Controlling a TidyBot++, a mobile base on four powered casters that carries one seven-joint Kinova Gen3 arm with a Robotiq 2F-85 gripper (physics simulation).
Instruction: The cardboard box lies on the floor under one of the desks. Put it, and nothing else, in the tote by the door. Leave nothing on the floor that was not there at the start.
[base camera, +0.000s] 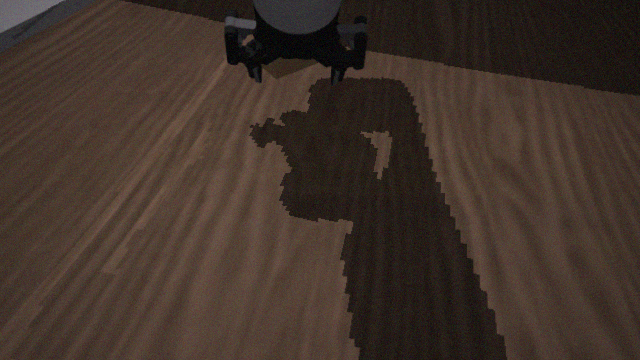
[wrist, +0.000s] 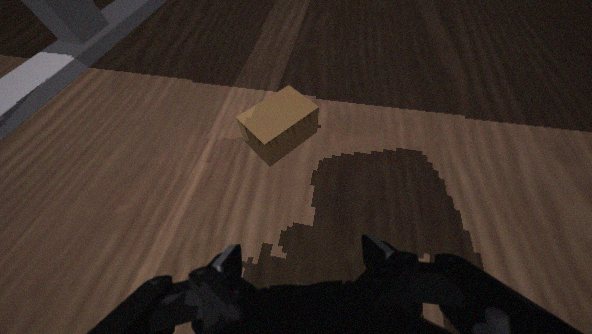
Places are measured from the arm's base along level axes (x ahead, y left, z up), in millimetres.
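Where they show: gripper, fingertip midpoint: (base camera: 296, 77) (wrist: 302, 253).
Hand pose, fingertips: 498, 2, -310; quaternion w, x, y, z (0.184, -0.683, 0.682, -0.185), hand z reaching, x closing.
Note:
Each offset is from my fingertips to the top centre of the thing, as dx, dy, dz. "spot": to the spot under its first point. Level surfaces: height alone.
The cardboard box @[+179, +17, -37] (base camera: 286, 68) (wrist: 278, 116) is a small tan block on the wooden floor. In the wrist view it lies a little left of and above the view's middle, turned at an angle, apart from the fingers and beyond their tips. In the base camera view most of it is hidden behind the gripper, and part of it shows between and beyond the fingers. My gripper (base camera: 296, 80) (wrist: 302, 253) is open and empty, above the floor on the near side of the box. The tote does not show in either view.
A grey and white frame piece @[spot: +374, +387, -66] (wrist: 75, 60) stands on the floor at the upper left of the wrist view. A pale and grey structure (base camera: 35, 22) shows at the upper left of the base camera view. The arm's shadow and a wide dark shadow lie on the floor @[dz -87] (base camera: 175, 200) (wrist: 125, 175).

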